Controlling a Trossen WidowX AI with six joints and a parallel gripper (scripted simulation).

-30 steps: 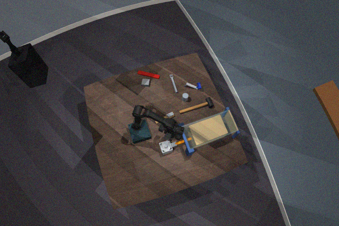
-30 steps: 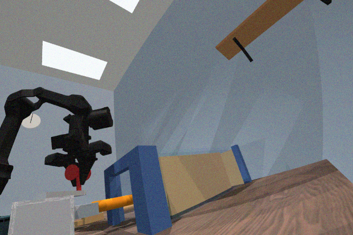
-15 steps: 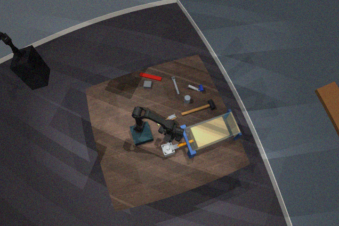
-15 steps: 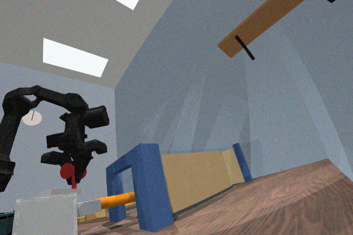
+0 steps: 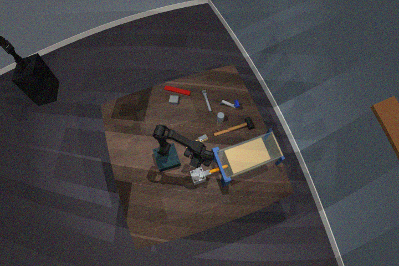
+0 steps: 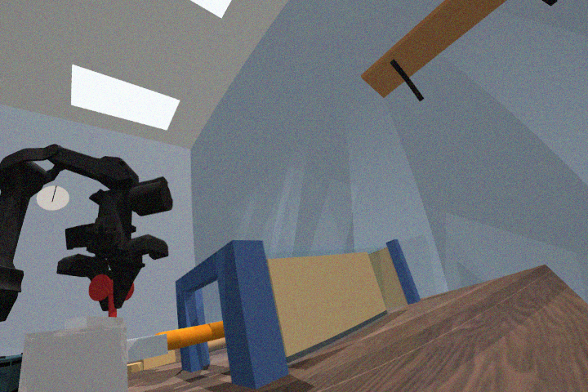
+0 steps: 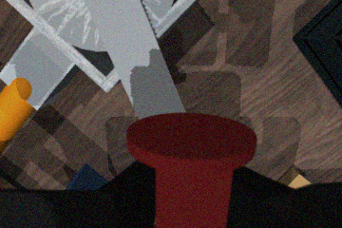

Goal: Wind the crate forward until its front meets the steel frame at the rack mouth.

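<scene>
Right now the grey winch is 110 mm to the right of my gripper tip, 80 mm below it and 40 mm behind it. The rest, counted from my gripper tip: red-knobbed winch handle 40 mm to the right, 10 mm below, 10 mm behind; blue steel frame 140 mm ahead, 70 mm to the right, 10 mm below; red knob 20 mm above.
</scene>
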